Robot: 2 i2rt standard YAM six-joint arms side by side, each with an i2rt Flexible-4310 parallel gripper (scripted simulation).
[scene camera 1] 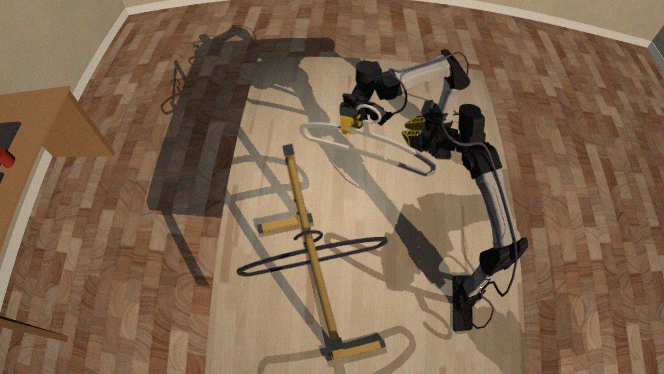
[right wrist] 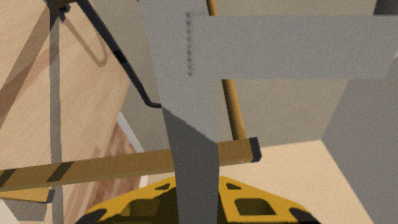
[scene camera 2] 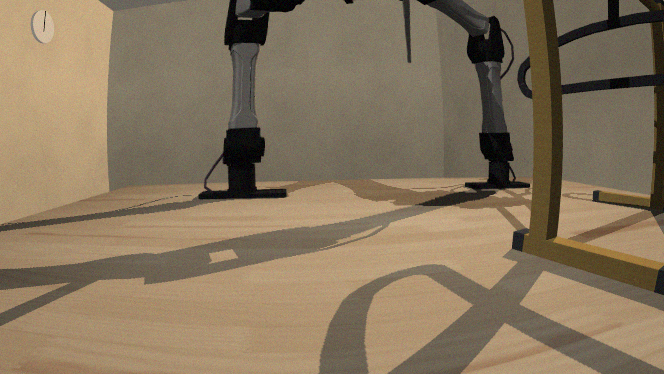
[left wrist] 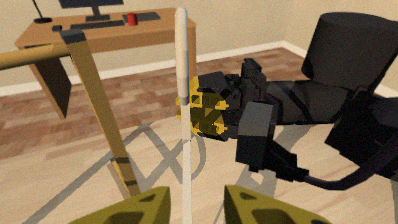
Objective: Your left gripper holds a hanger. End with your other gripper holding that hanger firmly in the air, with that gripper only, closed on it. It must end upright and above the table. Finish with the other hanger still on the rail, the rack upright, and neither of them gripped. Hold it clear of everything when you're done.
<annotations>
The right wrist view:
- my right gripper: 198, 185
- white hanger: 188, 51
</annotations>
